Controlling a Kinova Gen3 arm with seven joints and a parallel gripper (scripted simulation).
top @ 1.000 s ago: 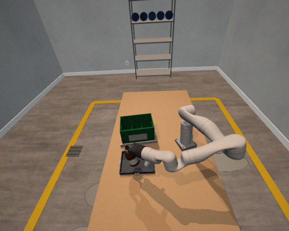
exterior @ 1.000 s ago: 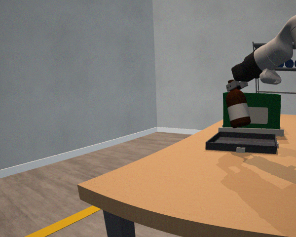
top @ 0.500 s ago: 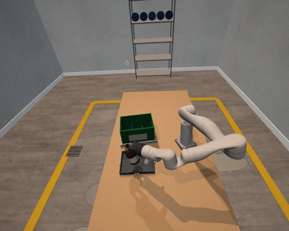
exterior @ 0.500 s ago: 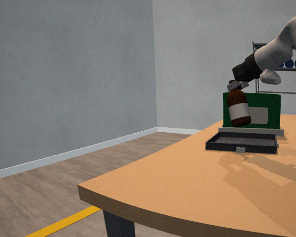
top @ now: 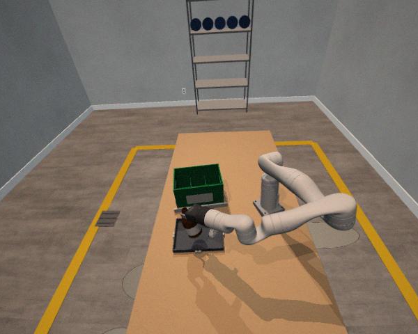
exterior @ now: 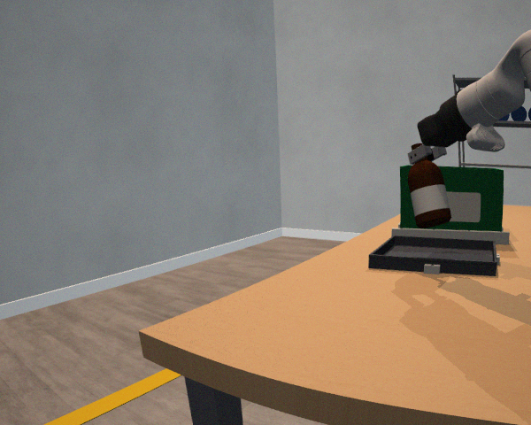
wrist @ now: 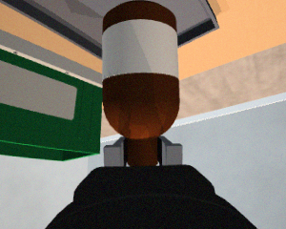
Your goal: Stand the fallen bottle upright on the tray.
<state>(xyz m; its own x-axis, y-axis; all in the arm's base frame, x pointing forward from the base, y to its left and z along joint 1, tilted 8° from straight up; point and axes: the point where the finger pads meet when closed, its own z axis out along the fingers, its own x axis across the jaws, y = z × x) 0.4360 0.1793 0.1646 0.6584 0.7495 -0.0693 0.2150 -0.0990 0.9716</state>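
Right now the brown bottle is 5 cm below my hand, 1 cm to the left of it and 1 cm behind it. The rest, counted from my hand: green crate 28 cm to the right, 12 cm below, 5 cm behind; then dark tray 19 cm below, 4 cm behind, 1 cm to the right.
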